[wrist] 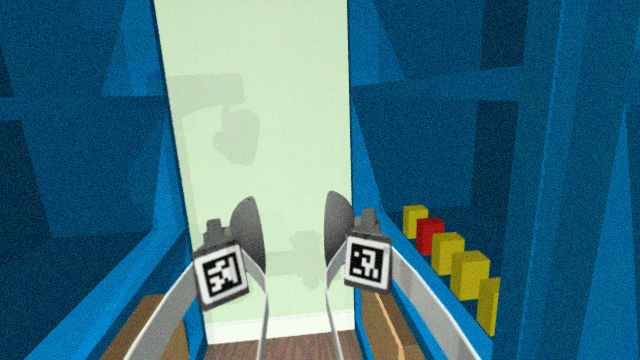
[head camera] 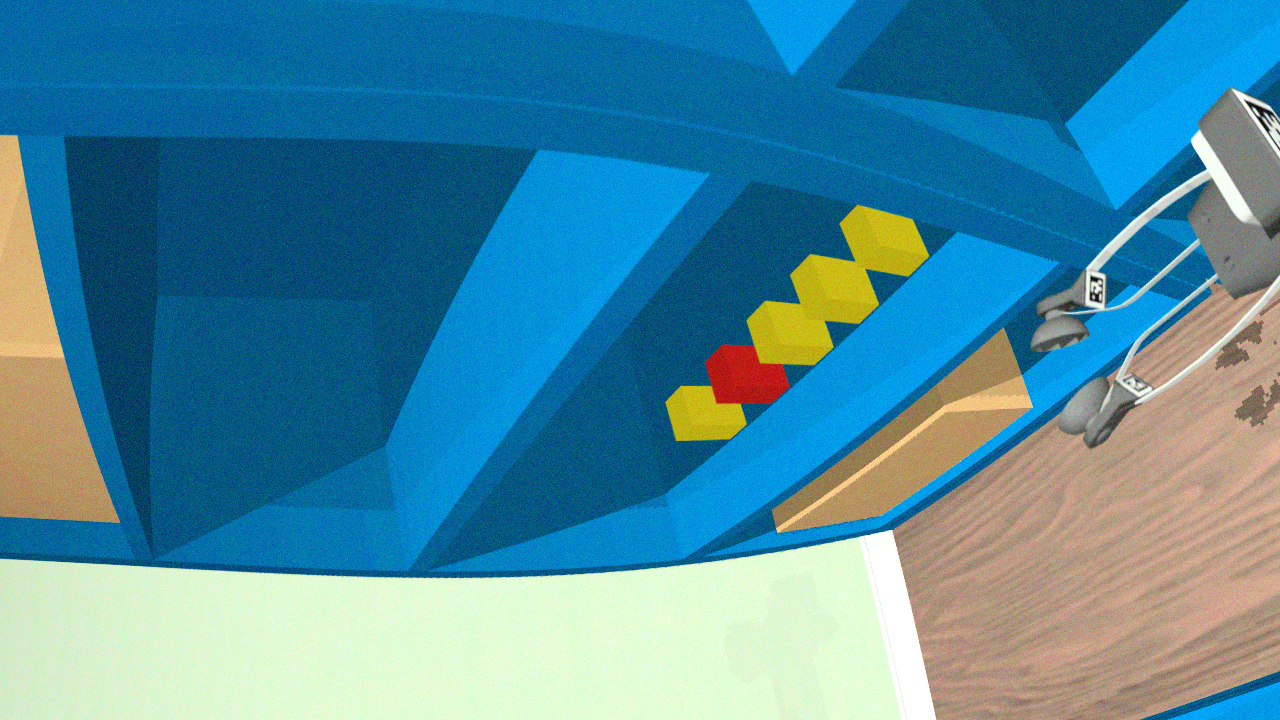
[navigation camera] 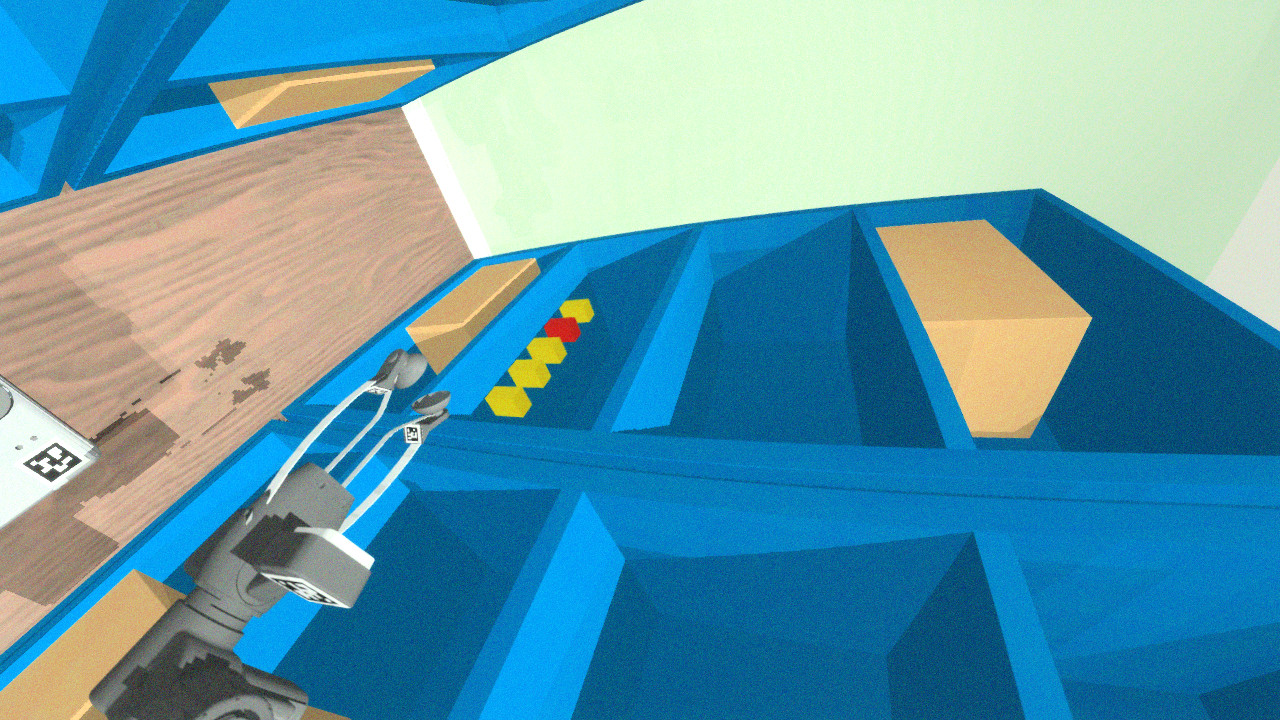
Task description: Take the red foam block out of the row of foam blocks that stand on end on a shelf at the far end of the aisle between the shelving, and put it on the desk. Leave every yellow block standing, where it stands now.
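Observation:
A red foam block stands on a blue shelf in a row with yellow blocks. One yellow block is beside it on the end-wall side. On its other side stand three more: a nearest one, a middle one and an outermost one, partly hidden by an upright in the wrist view. My gripper is open and empty, in the aisle, short of the row and left of it in the wrist view. The desk does not show.
Blue shelving flanks the aisle. A brown box sits below the row's shelf. Another box is low on the opposite side. A pale green wall closes the aisle's end.

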